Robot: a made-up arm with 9 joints. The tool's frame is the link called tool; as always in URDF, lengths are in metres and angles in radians. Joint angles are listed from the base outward.
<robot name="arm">
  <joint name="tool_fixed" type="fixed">
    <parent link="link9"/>
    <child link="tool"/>
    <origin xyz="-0.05 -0.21 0.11" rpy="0 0 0"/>
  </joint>
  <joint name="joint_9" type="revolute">
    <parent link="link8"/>
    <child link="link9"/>
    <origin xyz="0.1 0.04 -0.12" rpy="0 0 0"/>
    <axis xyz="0 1 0"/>
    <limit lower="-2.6" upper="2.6"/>
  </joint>
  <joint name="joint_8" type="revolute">
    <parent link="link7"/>
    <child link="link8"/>
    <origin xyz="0.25 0.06 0.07" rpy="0 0 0"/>
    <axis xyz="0 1 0"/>
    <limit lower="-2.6" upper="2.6"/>
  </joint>
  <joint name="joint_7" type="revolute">
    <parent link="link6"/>
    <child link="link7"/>
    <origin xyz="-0.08 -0.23 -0.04" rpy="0 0 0"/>
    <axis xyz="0 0 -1"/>
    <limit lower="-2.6" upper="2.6"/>
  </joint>
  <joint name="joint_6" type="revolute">
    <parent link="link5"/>
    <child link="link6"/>
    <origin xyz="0.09 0.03 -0.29" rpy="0 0 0"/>
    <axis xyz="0 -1 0"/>
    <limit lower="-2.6" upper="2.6"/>
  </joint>
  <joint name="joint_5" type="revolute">
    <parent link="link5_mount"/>
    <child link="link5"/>
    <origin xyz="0.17 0.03 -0.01" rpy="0 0 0"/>
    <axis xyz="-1 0 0"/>
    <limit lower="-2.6" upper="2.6"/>
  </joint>
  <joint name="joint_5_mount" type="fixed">
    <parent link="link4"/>
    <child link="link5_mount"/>
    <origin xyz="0.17 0.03 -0.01" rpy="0 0 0"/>
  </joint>
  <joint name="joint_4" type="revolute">
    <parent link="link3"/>
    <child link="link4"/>
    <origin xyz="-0.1 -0.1 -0.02" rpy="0 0 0"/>
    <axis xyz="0 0 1"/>
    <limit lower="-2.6" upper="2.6"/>
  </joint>
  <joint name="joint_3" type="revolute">
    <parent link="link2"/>
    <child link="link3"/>
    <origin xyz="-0.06 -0.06 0.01" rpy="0 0 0"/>
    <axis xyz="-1 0 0"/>
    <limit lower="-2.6" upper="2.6"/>
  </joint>
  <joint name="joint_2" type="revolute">
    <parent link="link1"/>
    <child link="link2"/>
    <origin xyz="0.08 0.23 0.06" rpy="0 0 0"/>
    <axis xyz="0 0 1"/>
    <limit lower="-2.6" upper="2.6"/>
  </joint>
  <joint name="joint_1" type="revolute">
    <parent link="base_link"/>
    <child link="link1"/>
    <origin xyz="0 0 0.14" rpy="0 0 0"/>
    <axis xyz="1 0 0"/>
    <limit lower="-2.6" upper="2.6"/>
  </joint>
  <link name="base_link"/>
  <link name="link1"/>
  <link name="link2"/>
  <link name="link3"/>
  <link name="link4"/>
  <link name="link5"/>
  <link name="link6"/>
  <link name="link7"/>
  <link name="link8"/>
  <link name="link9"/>
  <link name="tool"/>
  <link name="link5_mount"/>
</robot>
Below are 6 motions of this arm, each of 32 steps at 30 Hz.
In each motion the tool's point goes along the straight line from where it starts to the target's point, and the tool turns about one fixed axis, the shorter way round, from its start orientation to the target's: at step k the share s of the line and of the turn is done. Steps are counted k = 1, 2, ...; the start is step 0. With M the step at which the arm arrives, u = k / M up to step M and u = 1 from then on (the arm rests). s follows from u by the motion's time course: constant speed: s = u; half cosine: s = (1 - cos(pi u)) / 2; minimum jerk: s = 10 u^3 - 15 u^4 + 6 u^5.
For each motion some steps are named. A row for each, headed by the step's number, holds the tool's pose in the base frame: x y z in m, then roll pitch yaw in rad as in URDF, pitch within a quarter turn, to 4 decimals.
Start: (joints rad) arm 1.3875 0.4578 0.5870 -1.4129 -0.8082 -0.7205 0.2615 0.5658 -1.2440
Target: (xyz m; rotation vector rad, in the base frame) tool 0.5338 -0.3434 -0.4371 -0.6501 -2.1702 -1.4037
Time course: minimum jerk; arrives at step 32
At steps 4, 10, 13, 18, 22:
4: 0.4230 0.0175 -0.3469 1.3112 0.7702 -0.9520
10: 0.4415 -0.0426 -0.3619 1.1408 0.4793 -1.3536
13: 0.4582 -0.0970 -0.3755 1.1089 0.1899 -1.6357
18: 0.4906 -0.2025 -0.4019 1.2793 -0.3440 -2.1866
22: 0.5135 -0.2774 -0.4206 1.6176 -0.6089 -2.7203

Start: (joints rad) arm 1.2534 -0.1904 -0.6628 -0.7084 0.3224 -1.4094 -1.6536 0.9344 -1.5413
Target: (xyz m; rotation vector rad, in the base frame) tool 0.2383 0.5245 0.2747 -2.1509 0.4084 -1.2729
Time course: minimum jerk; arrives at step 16
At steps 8, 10, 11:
8: 0.1624 0.4776 0.1461 -2.6992 -0.5166 -0.3123
10: 0.1965 0.4987 0.2039 -2.4575 -0.6540 -0.5096
11: 0.2110 0.5076 0.2284 -2.3383 -0.6986 -0.6109

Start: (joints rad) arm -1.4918 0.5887 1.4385 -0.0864 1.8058 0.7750 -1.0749 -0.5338 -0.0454
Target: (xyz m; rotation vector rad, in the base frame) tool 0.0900 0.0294 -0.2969 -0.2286 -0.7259 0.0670
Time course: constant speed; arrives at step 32
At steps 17, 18, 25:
17: 0.2458 0.1671 -0.2378 0.5703 -0.9239 -0.3724
18: 0.2354 0.1579 -0.2417 0.5015 -0.9210 -0.3243
25: 0.1627 0.0937 -0.2693 0.0525 -0.8490 -0.0222

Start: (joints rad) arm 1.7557 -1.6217 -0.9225 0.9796 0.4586 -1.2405 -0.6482 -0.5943 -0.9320
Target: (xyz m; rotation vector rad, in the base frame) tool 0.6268 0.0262 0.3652 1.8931 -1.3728 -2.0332
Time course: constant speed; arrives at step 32
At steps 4, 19, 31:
4: 0.4582 0.1111 0.0994 1.6787 0.6390 -1.2751
19: 0.5485 0.0656 0.2418 1.7700 0.7705 -1.6400
31: 0.6208 0.0292 0.3557 1.7954 0.8885 -1.9604

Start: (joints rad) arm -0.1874 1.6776 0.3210 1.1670 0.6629 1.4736 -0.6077 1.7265 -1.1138
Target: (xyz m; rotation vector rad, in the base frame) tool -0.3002 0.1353 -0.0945 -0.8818 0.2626 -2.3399
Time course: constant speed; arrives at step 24
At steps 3, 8, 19, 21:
3: -0.0444 0.3653 0.0149 -0.9580 -0.0682 -2.5304
8: -0.1053 0.3105 -0.0111 -0.8372 -0.1755 -2.4638
19: -0.2393 0.1901 -0.0684 -0.5834 -0.4339 -2.3606
21: -0.2637 0.1682 -0.0789 -0.5372 -0.4831 -2.3486

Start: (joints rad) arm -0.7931 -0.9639 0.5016 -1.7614 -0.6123 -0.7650 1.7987 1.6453 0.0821
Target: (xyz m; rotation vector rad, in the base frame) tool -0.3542 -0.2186 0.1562 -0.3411 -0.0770 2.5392
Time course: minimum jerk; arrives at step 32
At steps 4, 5, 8, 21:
4: -0.5578 0.0858 -0.1351 2.8673 0.2492 -0.9581
5: -0.5550 0.0816 -0.1311 2.8604 0.2854 -0.9610
8: -0.5397 0.0588 -0.1093 2.8192 0.4801 -0.9822
21: -0.4009 -0.1488 0.0894 0.0256 0.8199 2.6433

